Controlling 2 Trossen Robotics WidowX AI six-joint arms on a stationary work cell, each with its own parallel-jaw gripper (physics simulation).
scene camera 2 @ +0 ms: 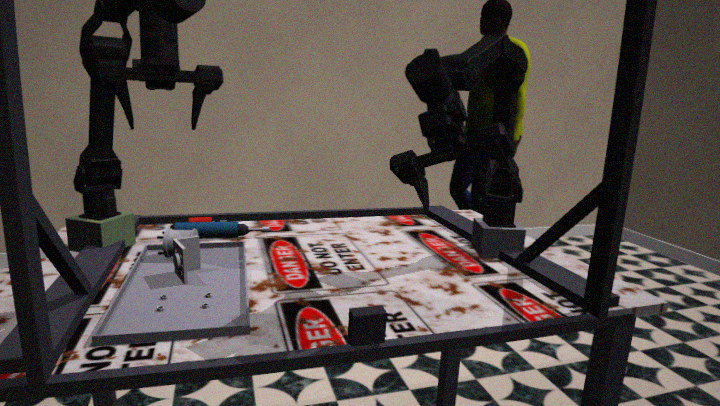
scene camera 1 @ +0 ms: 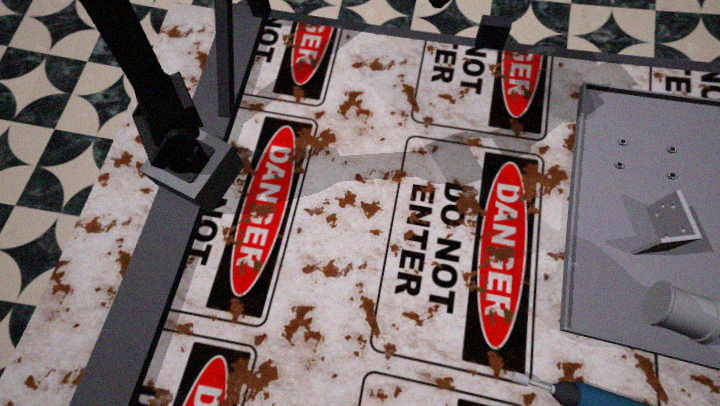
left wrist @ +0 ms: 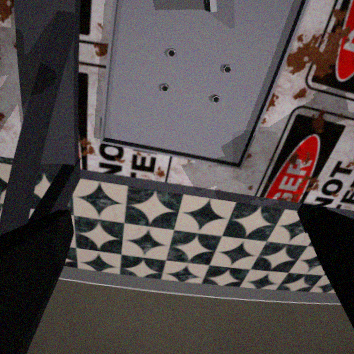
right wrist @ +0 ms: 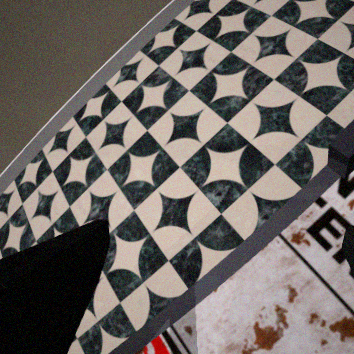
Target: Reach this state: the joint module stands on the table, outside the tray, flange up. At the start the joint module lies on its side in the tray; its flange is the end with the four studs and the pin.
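Note:
The joint module, a light grey cylinder, lies on its side in the grey tray. In scene camera 2 its flange with studs points to the picture's left; in scene camera 1 a smooth round end shows and the other end is cut off. The module does not show in the wrist views. My left gripper is open and empty, high above the tray. My right gripper is open and empty, above the table's far right part, well away from the module; its second finger blends into the dark arm.
A grey angle bracket stands in the tray beside the module, with several small nuts near it. A blue-handled screwdriver lies outside the tray. Dark frame posts and a dark block stand at the table's edges.

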